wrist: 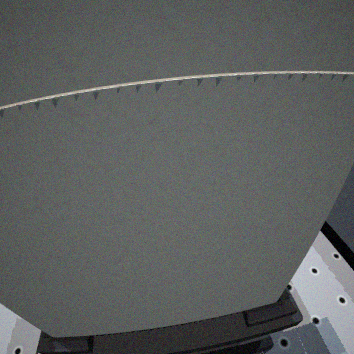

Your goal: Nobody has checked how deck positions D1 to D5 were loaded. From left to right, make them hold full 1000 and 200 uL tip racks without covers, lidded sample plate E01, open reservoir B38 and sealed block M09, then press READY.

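Frame: origin at the arm's base, x right, y ahead, z up, level; centimetres.
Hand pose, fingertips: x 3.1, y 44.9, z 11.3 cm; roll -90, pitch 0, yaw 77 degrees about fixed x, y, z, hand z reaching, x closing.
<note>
After its pixels a point has its place.
A large plain grey-green surface [175, 200] fills most of the wrist view, very close to the camera. A thin pale curved edge crosses its upper part, with small dark notches under it. I cannot tell whether this surface is part of my gripper or a thing it carries. My fingertips do not show behind it; the gripper is shut on a thing that is hidden. The tip racks, plate E01, reservoir B38, block M09 and the READY button cannot be made out in this view.
A black frame-like holder [165, 336] {z 6.3, x 11.9, y 42.8 cm} with raised corner blocks shows along the bottom edge. Light deck plate with round holes [327, 285] {z 1.3, x 12.5, y 53.4 cm} lies at the lower right, beside a black strip [339, 245] {z 1.9, x 10.9, y 56.5 cm} and a dark blue-grey surface [345, 207]. A blue-grey patch [307, 340] {z 1.3, x 14.4, y 49.8 cm} lies below.
</note>
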